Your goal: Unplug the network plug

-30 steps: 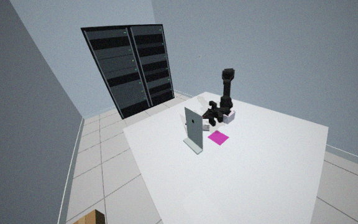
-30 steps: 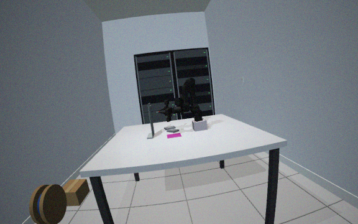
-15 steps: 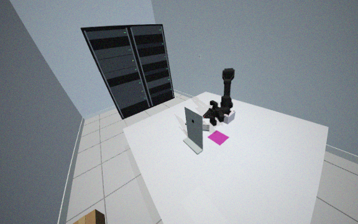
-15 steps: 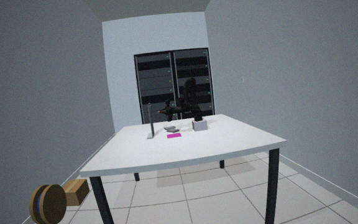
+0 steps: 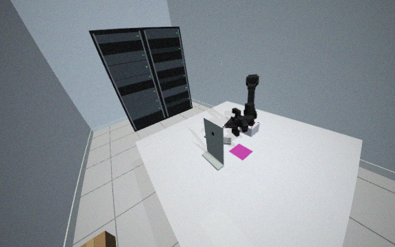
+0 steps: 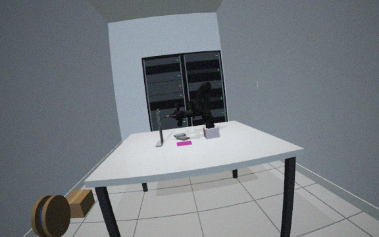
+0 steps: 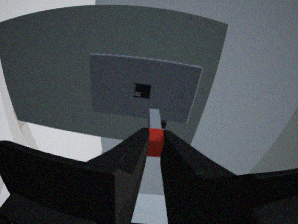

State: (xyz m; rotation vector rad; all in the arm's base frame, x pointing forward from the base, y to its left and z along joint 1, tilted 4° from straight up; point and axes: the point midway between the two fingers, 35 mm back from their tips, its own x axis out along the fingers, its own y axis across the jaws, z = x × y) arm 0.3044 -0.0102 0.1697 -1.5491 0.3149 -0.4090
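The magenta marked square is 8 cm behind my gripper tip, 8 cm to the left of it and 23 cm below it. Round my gripper tip: network plug 1 cm ahead; then upright grey panel 9 cm ahead, 3 cm to the right, 10 cm below.
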